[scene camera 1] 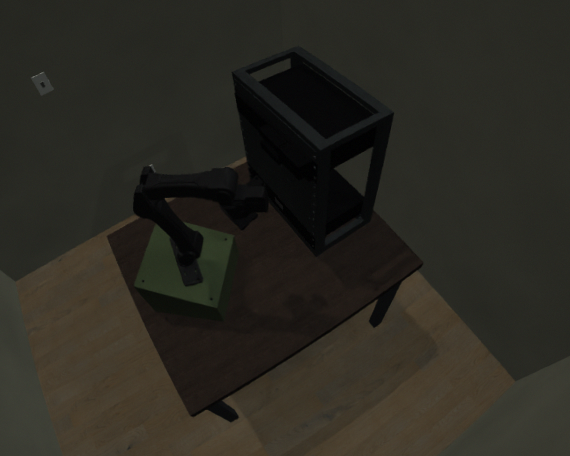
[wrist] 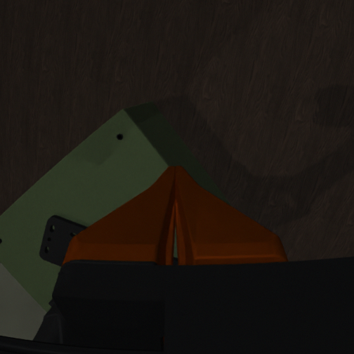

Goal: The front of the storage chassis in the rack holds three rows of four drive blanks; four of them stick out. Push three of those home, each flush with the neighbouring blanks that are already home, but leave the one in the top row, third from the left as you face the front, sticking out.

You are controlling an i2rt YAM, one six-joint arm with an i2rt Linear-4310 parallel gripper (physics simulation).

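Seen in the pictures: gripper, between the fingertips: point(scene camera 1: 244, 219); arm's base, origin of its link: point(scene camera 1: 185, 259).
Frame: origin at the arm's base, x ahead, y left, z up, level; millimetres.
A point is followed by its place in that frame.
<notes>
The dark rack point(scene camera 1: 322, 205) {x 489, y -108, z 151 mm} stands at the back of the table, its front turned toward the arm. A black unit point(scene camera 1: 300, 169) {x 421, y -86, z 340 mm} juts from its front at mid height; it is too dark to tell whether this is the storage chassis. No drive blank can be made out in the scene view, and the rack does not show in the wrist view. My gripper point(wrist: 174, 177) is shut, its orange fingertips together with nothing between them. In the scene view its fingers are hidden, and the arm's end hangs in front of the rack's left part, apart from the jutting unit.
The arm stands on a green block point(scene camera 1: 215, 255) {x 105, y -13, z -31 mm} point(wrist: 100, 165) at the left of the dark wooden table point(scene camera 1: 280, 300) {x 265, y -216, z -184 mm} point(wrist: 60, 60). In the wrist view the block lies below and behind the fingers. A wall plate point(scene camera 1: 48, 89) is on the left wall.
</notes>
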